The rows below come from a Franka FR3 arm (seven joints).
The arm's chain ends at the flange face. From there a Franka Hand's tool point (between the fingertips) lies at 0.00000 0.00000 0.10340 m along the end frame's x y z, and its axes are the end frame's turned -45 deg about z.
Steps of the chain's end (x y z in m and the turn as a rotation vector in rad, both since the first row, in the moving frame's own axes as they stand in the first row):
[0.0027, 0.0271, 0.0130, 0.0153, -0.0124, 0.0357]
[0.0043, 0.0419, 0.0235, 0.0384, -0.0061, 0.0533]
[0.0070, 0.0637, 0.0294, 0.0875, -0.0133, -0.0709]
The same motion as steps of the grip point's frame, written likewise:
[-0.0170, 0.0191, 0.0130, 0.0196, 0.0021, 0.0357]
[-0.0241, 0.0295, 0.0234, 0.0315, 0.0228, 0.0533]
[-0.0349, 0.0424, 0.0290, 0.0713, 0.0525, -0.0709]

